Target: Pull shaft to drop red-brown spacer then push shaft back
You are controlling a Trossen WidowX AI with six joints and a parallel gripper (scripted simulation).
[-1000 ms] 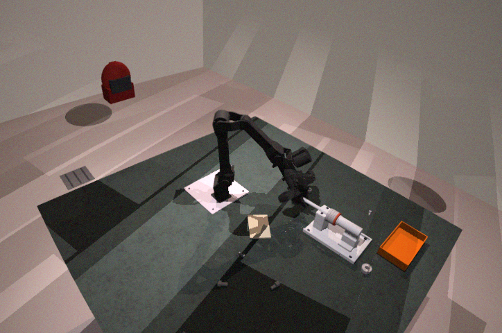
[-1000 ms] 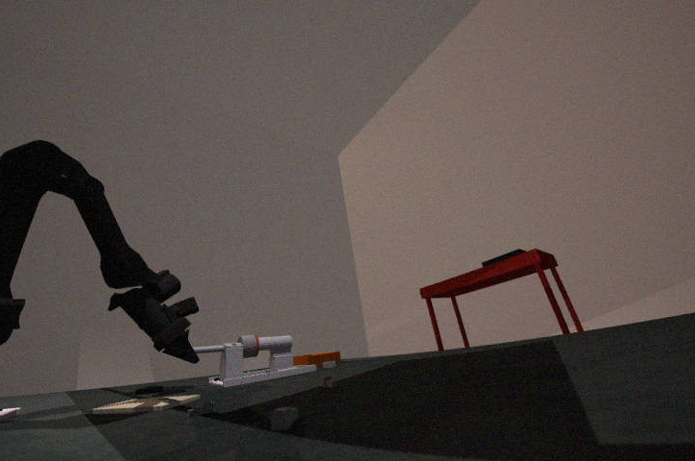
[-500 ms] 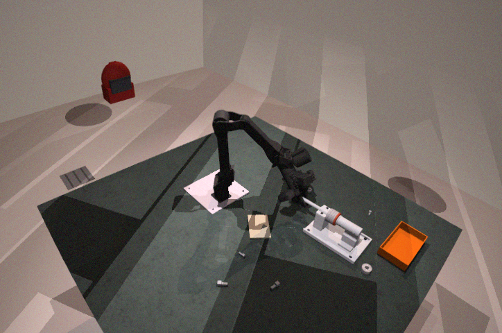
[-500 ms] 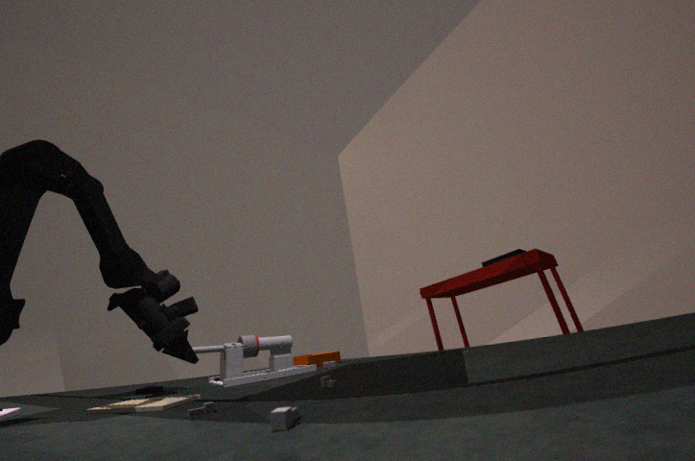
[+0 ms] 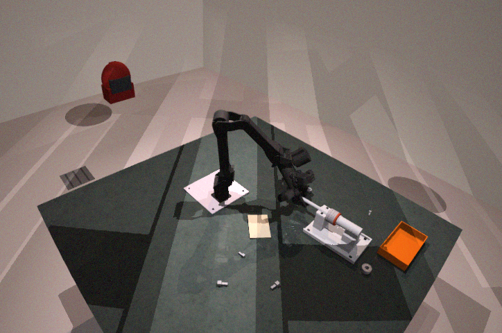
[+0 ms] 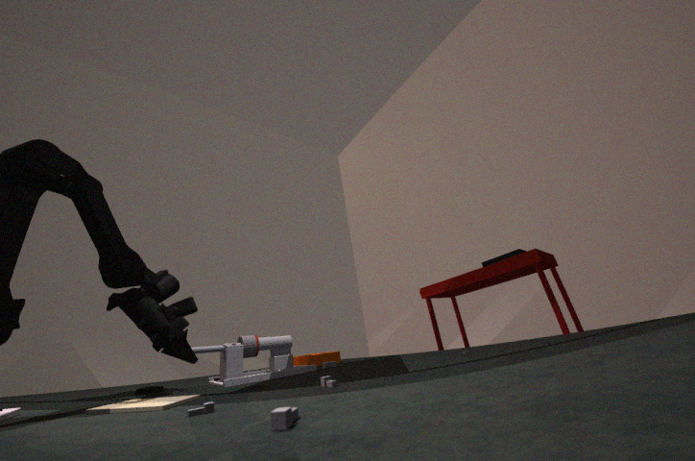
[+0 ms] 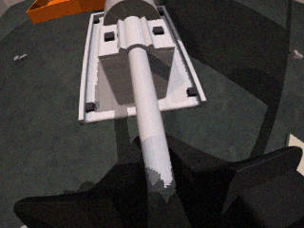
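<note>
Right now my gripper tip is 6 cm short of the shaft and 2 cm below it. From my gripper tip the other things lie so: orange tray (37 cm ahead, 17 cm to the left, 5 cm below); cream pad (8 cm behind, 19 cm to the right, 5 cm below).
</note>
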